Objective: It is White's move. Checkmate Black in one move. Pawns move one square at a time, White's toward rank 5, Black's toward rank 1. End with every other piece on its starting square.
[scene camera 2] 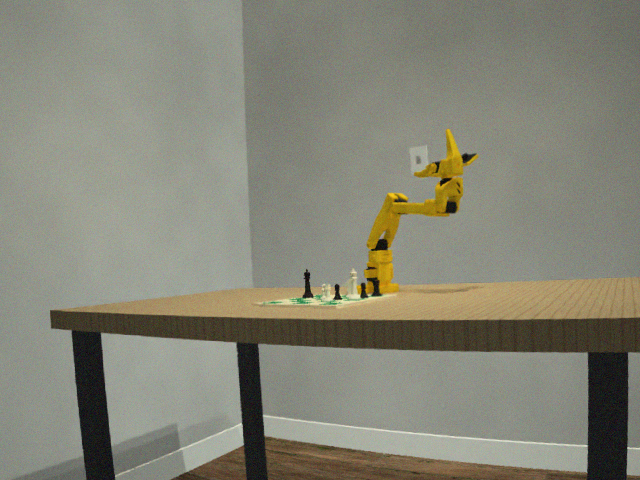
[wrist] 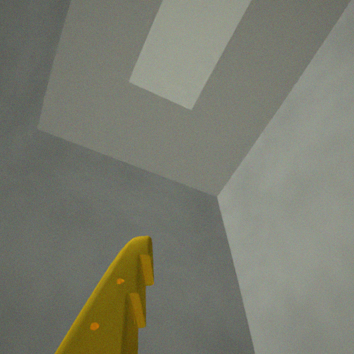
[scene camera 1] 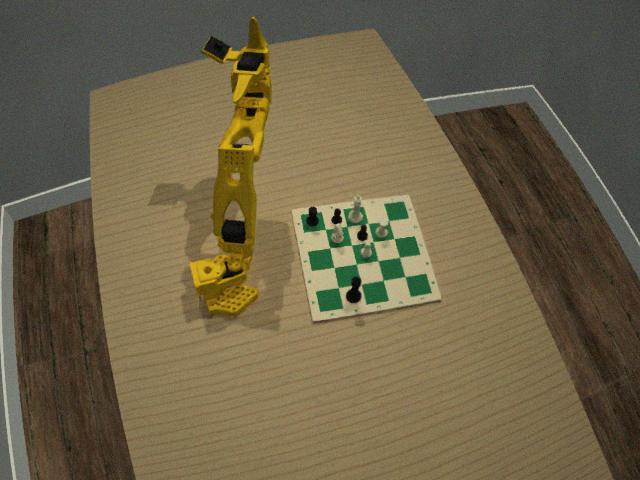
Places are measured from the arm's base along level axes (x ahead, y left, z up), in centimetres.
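Pixels of known places: end effector, tool point: [scene camera 2: 447,131] [scene camera 1: 252,20]; arm's base, origin of the base link: [scene camera 1: 239,284].
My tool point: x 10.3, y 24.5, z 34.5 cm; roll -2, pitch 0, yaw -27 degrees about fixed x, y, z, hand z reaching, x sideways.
Ahead of a thing's pixels: the offset from my tool point to its top centre. Level surfaces: height alone.
The board {dx +11.7, dy -25.2, dz -33.9 cm} [scene camera 1: 324,279] [scene camera 2: 333,304] bears upright pieces. In scene camera 1, a tall black piece, seemingly the king {dx +7.0, dy -32.3, dz -27.6 cm} [scene camera 1: 354,291] [scene camera 2: 307,287], stands on the near row, second square from the left. On the far row stand a stout black piece {dx +5.1, dy -16.4, dz -30.6 cm} [scene camera 1: 312,218] [scene camera 2: 376,288] at the left corner, a small black pawn {dx +9.2, dy -17.4, dz -30.8 cm} [scene camera 1: 337,216] and the tall white king {dx +12.6, dy -17.8, dz -27.6 cm} [scene camera 1: 355,212]. A white piece {dx +8.1, dy -21.1, dz -30.0 cm} [scene camera 1: 337,235], a black pawn {dx +12.4, dy -21.9, dz -30.8 cm} [scene camera 1: 362,234] and a white pawn {dx +15.8, dy -22.2, dz -30.6 cm} [scene camera 1: 382,230] stand in the row before; another white pawn {dx +11.8, dy -25.3, dz -30.8 cm} [scene camera 1: 366,251] stands mid-board. My gripper [scene camera 1: 245,58] [scene camera 2: 431,152] is open, empty, high and away from the board.
The arm's base [scene camera 1: 219,273] [scene camera 2: 380,268] stands on the wooden table {dz -34.5 cm} [scene camera 1: 320,387] [scene camera 2: 491,304], left of the board in scene camera 1. The wrist view shows one notched jaw [wrist: 115,300] against walls and ceiling.
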